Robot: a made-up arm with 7 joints.
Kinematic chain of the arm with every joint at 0, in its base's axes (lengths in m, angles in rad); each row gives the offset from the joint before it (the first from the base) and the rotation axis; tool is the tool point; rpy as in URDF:
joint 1: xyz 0 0 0.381 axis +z
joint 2: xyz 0 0 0 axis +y
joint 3: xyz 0 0 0.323 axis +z
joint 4: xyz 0.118 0 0 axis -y
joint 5: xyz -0.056 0 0.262 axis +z
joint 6: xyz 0 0 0 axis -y
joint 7: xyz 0.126 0 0 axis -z
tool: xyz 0 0 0 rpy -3.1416 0 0
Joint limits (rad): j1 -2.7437..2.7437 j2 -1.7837..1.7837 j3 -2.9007..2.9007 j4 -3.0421..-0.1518 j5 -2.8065..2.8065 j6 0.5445..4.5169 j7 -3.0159..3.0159
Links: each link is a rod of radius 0.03 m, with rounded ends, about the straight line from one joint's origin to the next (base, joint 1, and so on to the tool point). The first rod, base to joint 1, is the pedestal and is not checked.
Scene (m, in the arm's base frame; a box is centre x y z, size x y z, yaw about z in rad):
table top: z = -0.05
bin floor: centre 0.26 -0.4 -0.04 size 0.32 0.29 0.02 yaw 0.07
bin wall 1: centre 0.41 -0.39 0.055 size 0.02 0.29 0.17 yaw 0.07
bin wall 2: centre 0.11 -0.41 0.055 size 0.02 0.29 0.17 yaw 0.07
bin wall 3: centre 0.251 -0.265 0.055 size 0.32 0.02 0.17 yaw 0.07
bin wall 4: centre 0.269 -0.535 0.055 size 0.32 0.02 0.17 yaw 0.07
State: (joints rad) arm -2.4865 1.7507 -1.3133 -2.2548 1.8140 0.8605 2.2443
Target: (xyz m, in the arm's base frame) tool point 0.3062 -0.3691 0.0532
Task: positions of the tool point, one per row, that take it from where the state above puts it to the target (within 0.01 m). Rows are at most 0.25 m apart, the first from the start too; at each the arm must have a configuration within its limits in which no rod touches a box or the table.
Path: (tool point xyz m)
1: -0.3809 0.1553 0.1639
2: -0.4053 0.0453 0.1810
3: -0.4082 -0.0692 0.2220
4: -0.3847 -0.1750 0.2866
5: -0.2717 -0.3339 0.2539
6: -0.0946 -0.4311 0.2378
7: 0.1119 -0.4441 0.2422
8: 0.3062 -0.3691 0.2693
9: 0.3126 -0.3818 0.1648
10: 0.3062 -0.3691 0.0532

